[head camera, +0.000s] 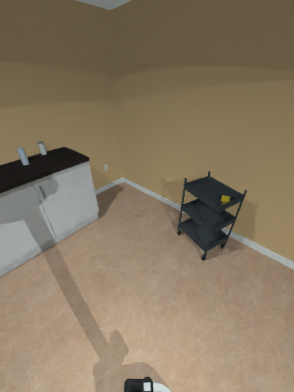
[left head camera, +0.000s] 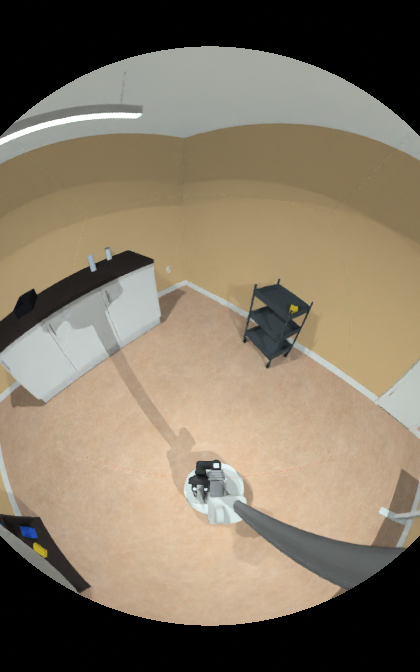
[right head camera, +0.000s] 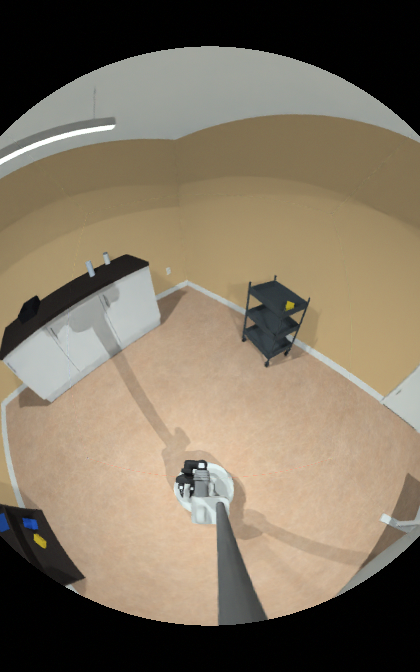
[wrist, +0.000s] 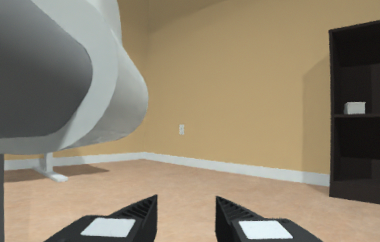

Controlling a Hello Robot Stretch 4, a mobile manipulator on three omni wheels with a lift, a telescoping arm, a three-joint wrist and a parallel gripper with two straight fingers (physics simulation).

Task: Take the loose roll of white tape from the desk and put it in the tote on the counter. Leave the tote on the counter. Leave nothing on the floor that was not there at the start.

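Frame: origin at the robot's base, x ahead, y left, z up, level; metres.
Seen in the pictures: gripper, between the fingertips: (wrist: pixel 186 213).
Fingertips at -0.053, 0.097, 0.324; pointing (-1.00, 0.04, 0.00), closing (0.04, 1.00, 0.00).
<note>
A point is followed by its place in that frame, as x, y, z.
The counter (head camera: pixel 70 210) @(1.566, 0.823, 0.352) (left head camera: pixel 85 320) (right head camera: pixel 85 325) has a dark top and white doors and stands at the left. A black box-like object (left head camera: pixel 25 303) (right head camera: pixel 29 309), possibly the tote, sits near the left end of its top; its inside cannot be made out. My gripper (wrist: pixel 186 213) @(-0.053, 0.097, 0.324) (left head camera: pixel 200 490) (right head camera: pixel 187 491) is open and empty, held over my base, far from the counter. The desk's white leg and foot (wrist: pixel 49 171) (left head camera: pixel 395 515) (right head camera: pixel 397 523) show in part. The loose roll of white tape does not show in these views.
Two pale cylinders (head camera: pixel 23 156) @(1.653, 1.186, 0.975) (head camera: pixel 42 148) @(1.926, 1.128, 0.961) stand on the counter's right part. A dark three-tier cart (head camera: pixel 205 189) @(1.506, -0.629, 0.635) (left head camera: pixel 272 295) (right head camera: pixel 270 291) with a yellow item (head camera: pixel 225 199) @(1.264, -0.727, 0.680) (left head camera: pixel 294 309) (right head camera: pixel 290 305) stands by the right wall. A dark bookcase (wrist: pixel 331 125) @(-1.285, 1.049, 0.419) holds a white box (wrist: pixel 355 108) @(-1.231, 1.177, 0.525).
</note>
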